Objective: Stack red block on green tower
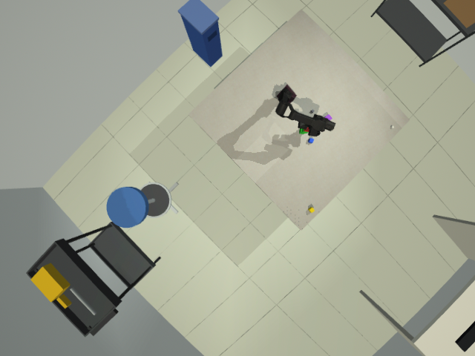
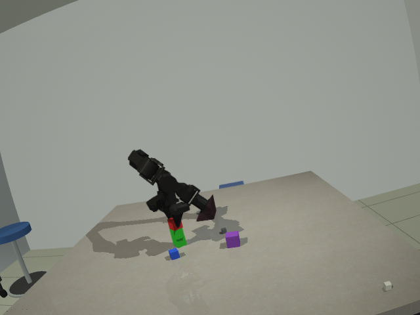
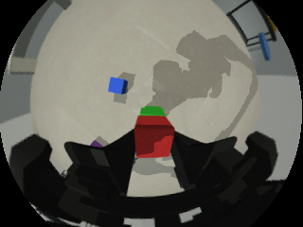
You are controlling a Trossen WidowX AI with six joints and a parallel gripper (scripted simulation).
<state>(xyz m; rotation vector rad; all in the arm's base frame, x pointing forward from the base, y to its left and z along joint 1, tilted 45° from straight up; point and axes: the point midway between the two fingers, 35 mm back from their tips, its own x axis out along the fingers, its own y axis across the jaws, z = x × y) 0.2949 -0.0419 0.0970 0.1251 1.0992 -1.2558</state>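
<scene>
My gripper tip is now 10 mm below the red block. Round my gripper tip: purple cube 200 mm to the left, 70 mm ahead, 60 mm below; small grey cube 170 mm to the left, 80 mm below, 60 mm behind; blue cube 90 mm ahead, 70 mm below, 10 mm to the right.
</scene>
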